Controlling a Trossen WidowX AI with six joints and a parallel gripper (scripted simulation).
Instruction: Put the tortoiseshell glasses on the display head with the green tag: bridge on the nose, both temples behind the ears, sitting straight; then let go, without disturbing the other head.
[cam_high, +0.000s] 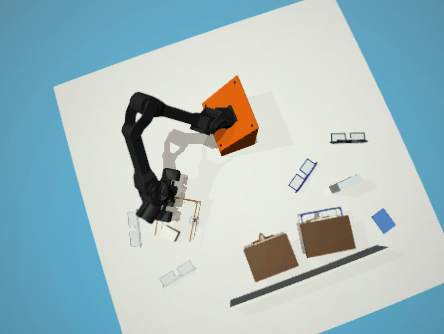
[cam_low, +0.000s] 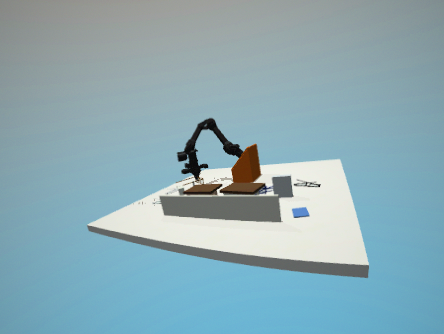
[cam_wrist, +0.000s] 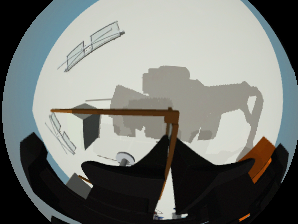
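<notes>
My gripper tip is 12 cm short of the white cube, 6 cm to the left of it and 3 cm above it. Also, from my gripper tip: long grey wall 46 cm ahead, 36 cm to the left; then grey-white block 20 cm ahead, 63 cm to the left; then blue card 39 cm ahead, 72 cm to the left, 6 cm below.
</notes>
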